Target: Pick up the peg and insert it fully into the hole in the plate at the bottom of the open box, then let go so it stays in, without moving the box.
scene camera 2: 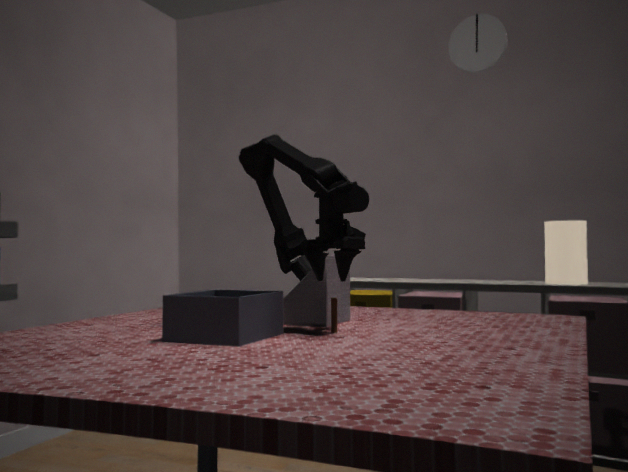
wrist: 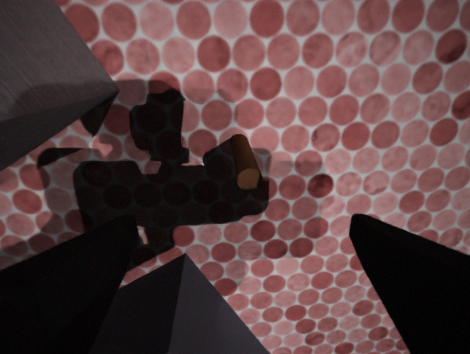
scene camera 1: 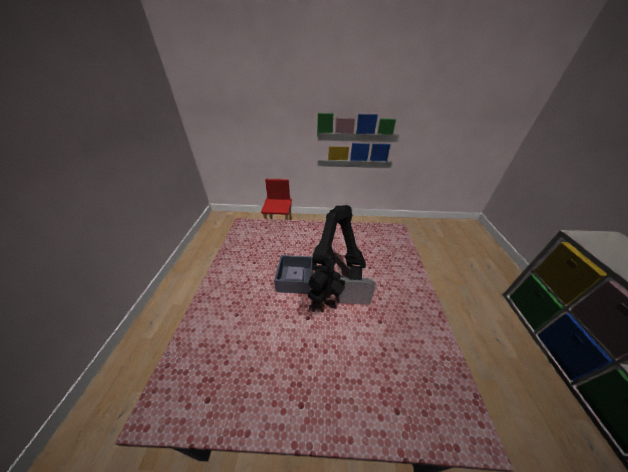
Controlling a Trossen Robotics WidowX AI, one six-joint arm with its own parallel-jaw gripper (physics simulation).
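Where they show: gripper, fingertip midpoint: (scene camera 2: 331,281) (wrist: 244,224) (scene camera 1: 323,296); arm's base at its link origin: (scene camera 2: 313,279) (scene camera 1: 355,279).
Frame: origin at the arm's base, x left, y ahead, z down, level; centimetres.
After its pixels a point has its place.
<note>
The brown peg (scene camera 2: 334,315) {x 14.7, y 15.5, z 7.2 cm} (wrist: 245,162) {x 14.5, y 14.3, z 4.2 cm} stands upright on the table, outside the box. In scene camera 1 the peg cannot be made out behind the gripper. My gripper (scene camera 1: 323,307) {x 13.6, y 15.0, z -0.7 cm} (scene camera 2: 332,279) {x 13.6, y 15.0, z -0.7 cm} (wrist: 244,224) {x 13.6, y 15.0, z -0.7 cm} is open and empty, with its fingertips above the peg's top in scene camera 2. In the wrist view the peg shows beyond the line between the fingertips, nearer the top of the picture. The open dark grey box (scene camera 1: 293,287) {x 5.9, y 31.7, z 6.2 cm} (scene camera 2: 203,319) {x -1.7, y 42.3, z 6.2 cm} (wrist: 210,320) {x 5.5, y 27.2, z 6.9 cm} stands beside the gripper. Its light plate (scene camera 1: 289,277) {x 0.3, y 35.2, z 5.4 cm} with a small hole shows inside in scene camera 1.
A light grey block (scene camera 1: 359,291) {x 7.1, y -2.0, z 0.5 cm} (scene camera 2: 308,303) {x 3.1, y 7.9, z 5.5 cm} (wrist: 45,55) {x 7.8, y 4.9, z 5.0 cm} with a sloping side stands near the peg and the arm's base. The table (scene camera 1: 304,375) {x 44.3, y 18.4, z 11.3 cm} (scene camera 2: 380,375) {x 42.9, y 53.1, z 11.2 cm} has a pink and red dotted top. The arm's shadow lies around the peg in the wrist view.
</note>
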